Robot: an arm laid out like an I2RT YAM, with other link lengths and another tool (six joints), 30 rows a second.
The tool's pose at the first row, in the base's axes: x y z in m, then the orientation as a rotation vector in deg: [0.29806, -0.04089, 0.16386, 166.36, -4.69, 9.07]
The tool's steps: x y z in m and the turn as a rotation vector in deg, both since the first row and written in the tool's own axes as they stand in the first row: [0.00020, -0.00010, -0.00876, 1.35, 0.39, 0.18]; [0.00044, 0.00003, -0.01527, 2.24, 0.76, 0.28]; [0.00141, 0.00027, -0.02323, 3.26, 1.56, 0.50]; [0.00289, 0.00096, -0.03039, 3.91, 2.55, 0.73]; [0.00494, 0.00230, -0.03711, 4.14, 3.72, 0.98]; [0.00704, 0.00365, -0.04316, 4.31, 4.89, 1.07]
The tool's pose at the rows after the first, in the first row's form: [0.29738, -0.03876, 0.17233, 167.67, -4.81, 9.79]; [0.29696, -0.03738, 0.17869, 168.51, -4.84, 10.43]; [0.29710, -0.03580, 0.18655, 169.43, -4.97, 11.74]; [0.29780, -0.03486, 0.19380, 169.95, -5.10, 13.31]; [0.29907, -0.03469, 0.20084, 170.01, -5.25, 15.10]; [0.30045, -0.03468, 0.20723, 169.99, -5.17, 16.87]
